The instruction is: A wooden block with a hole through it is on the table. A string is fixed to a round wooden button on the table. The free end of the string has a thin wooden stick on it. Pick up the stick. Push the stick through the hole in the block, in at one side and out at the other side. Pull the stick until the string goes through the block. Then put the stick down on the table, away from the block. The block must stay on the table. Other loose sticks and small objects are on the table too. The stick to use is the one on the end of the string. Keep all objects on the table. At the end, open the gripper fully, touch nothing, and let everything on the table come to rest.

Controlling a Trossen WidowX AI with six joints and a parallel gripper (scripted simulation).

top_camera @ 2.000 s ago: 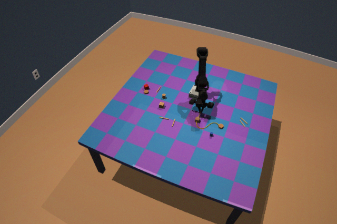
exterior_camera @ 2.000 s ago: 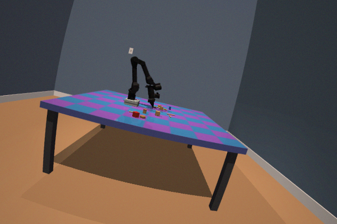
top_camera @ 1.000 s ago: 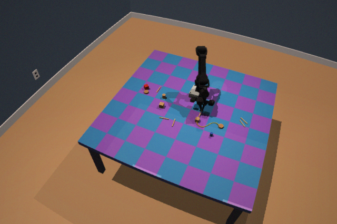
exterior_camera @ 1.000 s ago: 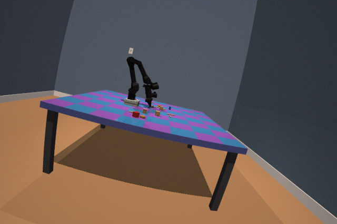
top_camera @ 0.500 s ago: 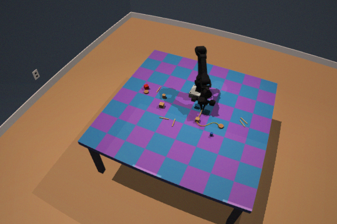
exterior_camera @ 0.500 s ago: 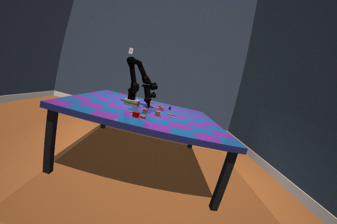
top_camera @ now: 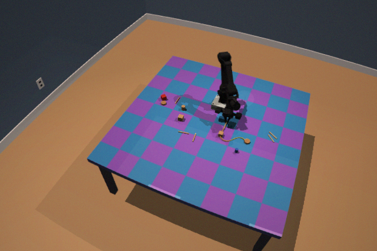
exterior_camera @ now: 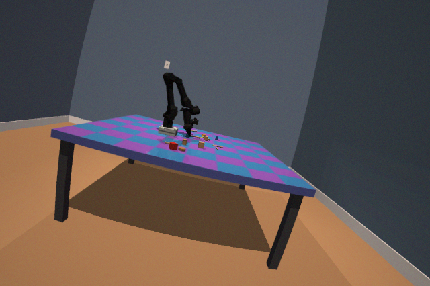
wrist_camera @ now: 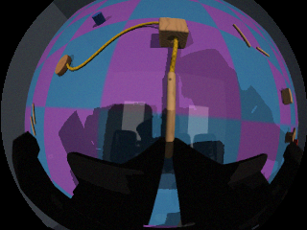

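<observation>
Right now my gripper tip is 4 cm short of the thin wooden stick and 1 cm below it. Also, from my gripper tip: wooden cylinder (34 cm to the right, 5 cm behind, 2 cm above); blue object (23 cm ahead, 12 cm to the left, 1 cm above); round wooden button (17 cm to the left, 12 cm ahead, 1 cm above).
</observation>
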